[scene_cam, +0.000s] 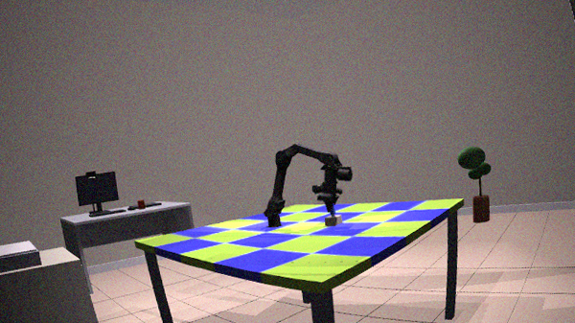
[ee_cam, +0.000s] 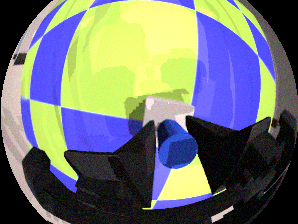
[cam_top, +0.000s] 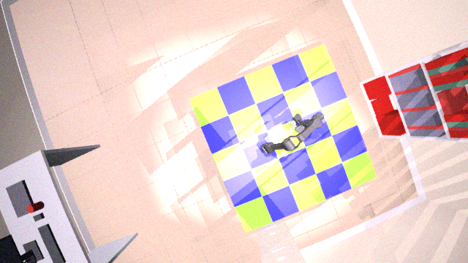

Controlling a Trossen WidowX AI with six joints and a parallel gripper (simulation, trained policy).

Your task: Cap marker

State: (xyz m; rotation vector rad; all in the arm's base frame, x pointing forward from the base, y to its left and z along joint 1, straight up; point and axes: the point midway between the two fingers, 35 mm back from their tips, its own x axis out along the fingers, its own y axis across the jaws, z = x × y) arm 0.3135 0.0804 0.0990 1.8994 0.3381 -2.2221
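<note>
Right now the blue cap is 1 cm ahead of my gripper tip and 1 cm above it. Also, from my gripper tip: white holder block 1 cm ahead, 4 cm below.
</note>
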